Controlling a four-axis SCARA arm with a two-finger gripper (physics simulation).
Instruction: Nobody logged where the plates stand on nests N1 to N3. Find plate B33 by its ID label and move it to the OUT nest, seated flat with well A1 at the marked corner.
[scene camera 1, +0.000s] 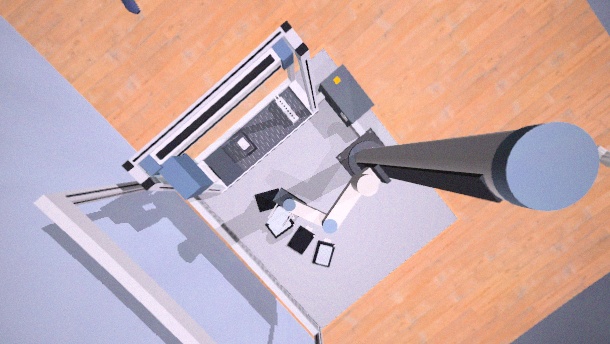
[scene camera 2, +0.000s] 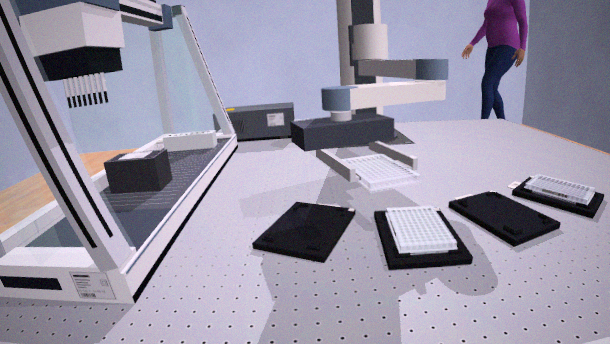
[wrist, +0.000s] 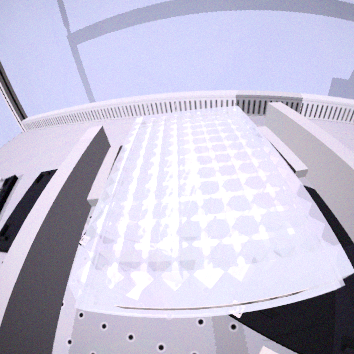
Labels:
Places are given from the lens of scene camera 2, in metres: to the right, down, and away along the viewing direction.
my gripper (scene camera 2: 385, 169): 0.12, 0.00, 0.48
white well plate (scene camera 2: 562, 190): 0.52, 0.04, 0.55

